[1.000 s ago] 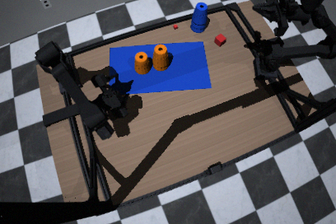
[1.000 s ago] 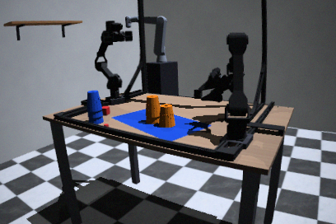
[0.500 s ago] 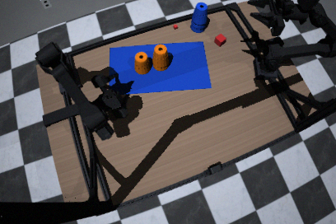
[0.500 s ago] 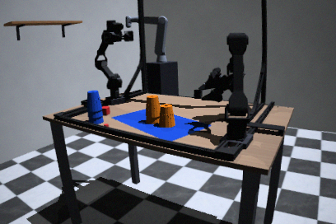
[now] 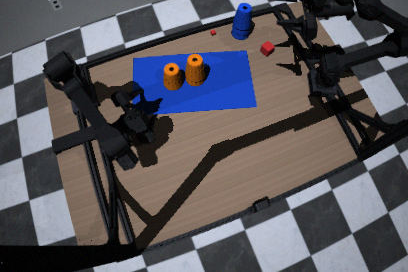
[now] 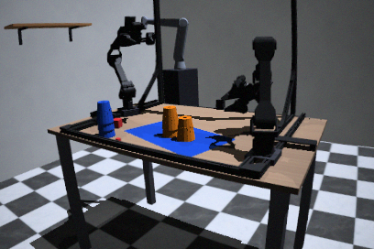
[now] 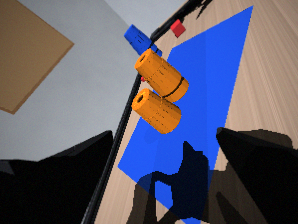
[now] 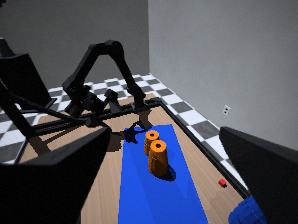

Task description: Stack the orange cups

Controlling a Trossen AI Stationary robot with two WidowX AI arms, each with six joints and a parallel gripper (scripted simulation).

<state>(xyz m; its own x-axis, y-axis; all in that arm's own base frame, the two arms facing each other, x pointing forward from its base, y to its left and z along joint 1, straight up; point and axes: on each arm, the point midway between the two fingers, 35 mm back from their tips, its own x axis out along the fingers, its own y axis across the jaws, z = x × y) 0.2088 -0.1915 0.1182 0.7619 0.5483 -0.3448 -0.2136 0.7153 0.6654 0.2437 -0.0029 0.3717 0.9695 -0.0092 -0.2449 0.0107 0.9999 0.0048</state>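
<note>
Now: right hand 41 cm above the mat, 26 cm to the right of it and 2 cm short of it. The rest, counted from my right hand: small red cube (40 cm below, 24 cm ahead, 16 cm to the left).
</note>
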